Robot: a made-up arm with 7 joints.
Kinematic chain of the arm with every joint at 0, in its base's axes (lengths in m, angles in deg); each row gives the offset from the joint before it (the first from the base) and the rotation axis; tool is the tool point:
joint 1: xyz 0 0.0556 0 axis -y
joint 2: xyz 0 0.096 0 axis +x
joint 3: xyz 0 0 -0.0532 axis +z
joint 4: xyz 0 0 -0.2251 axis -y
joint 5: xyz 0 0 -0.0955 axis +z
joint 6: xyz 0 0 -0.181 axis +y
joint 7: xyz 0 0 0 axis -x
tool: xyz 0 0 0
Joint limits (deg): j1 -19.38..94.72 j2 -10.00..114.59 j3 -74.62..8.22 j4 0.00..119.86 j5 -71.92..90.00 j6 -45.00..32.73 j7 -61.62..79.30
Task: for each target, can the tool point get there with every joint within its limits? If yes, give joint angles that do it. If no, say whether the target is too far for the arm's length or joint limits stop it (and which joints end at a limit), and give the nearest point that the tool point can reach.
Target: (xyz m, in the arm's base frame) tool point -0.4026 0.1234 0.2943
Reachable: no: joint limits stop it (at a limit: joint 1, joint 2, joint 3) | nearest point -0.1277 0.2973 0.2450 | short by 0.329 m
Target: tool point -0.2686 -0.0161 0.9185
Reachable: no: too far | nearest point -0.0809 0.3190 0.2767 | short by 0.748 m
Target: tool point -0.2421 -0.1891 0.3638
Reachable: no: joint limits stop it (at a limit: joint 1, joint 2, joint 4) | nearest point 0.0949 -0.0375 0.1803 | short by 0.413 m
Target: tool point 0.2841 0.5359 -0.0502
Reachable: yes | joints 26.89 74.50 -15.57 59.98 65.17 9.31 -41.63
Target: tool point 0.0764 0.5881 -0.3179
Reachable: yes | joints 6.67 63.06 -66.99 21.11 8.58 -38.18 1.41
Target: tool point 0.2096 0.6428 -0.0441
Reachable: yes | joints 55.64 80.22 -53.71 30.04 -14.32 -14.59 -19.35
